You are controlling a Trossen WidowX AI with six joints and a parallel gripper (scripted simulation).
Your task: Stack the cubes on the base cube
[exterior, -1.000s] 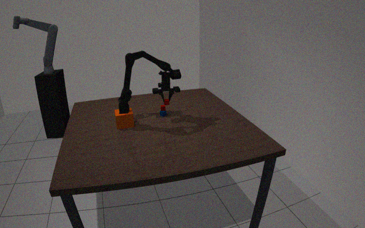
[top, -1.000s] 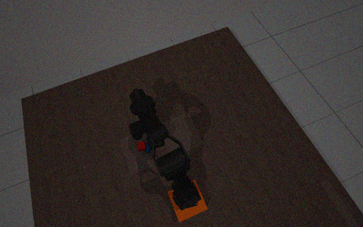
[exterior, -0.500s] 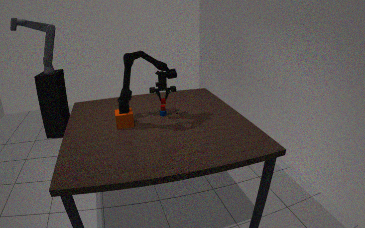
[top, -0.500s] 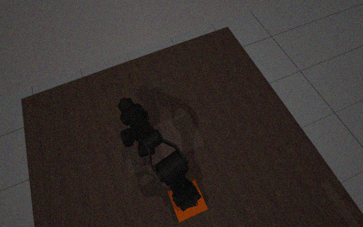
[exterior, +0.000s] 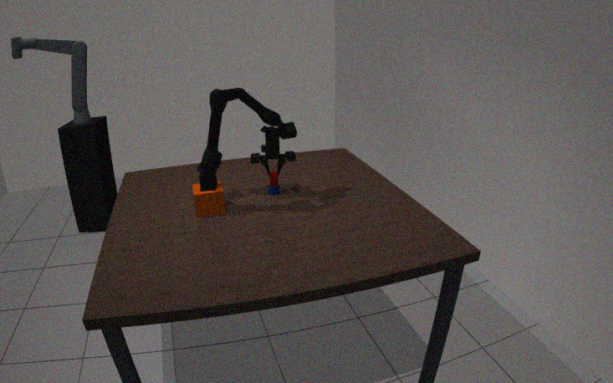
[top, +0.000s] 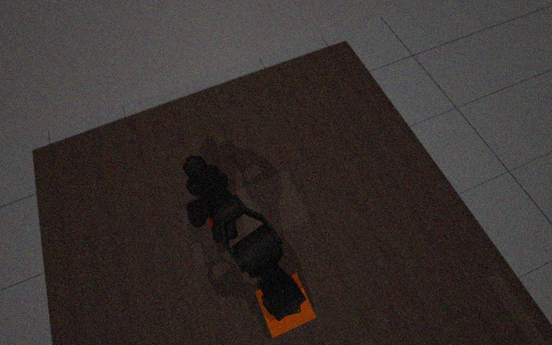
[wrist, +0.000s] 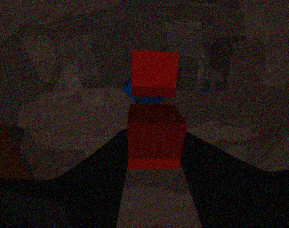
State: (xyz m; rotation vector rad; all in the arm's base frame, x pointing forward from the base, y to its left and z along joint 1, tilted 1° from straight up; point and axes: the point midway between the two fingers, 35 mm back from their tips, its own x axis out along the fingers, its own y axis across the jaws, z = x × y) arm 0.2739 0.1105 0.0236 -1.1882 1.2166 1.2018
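My gripper tip is 2 cm to the right of the blue base cube and 7 cm above it.
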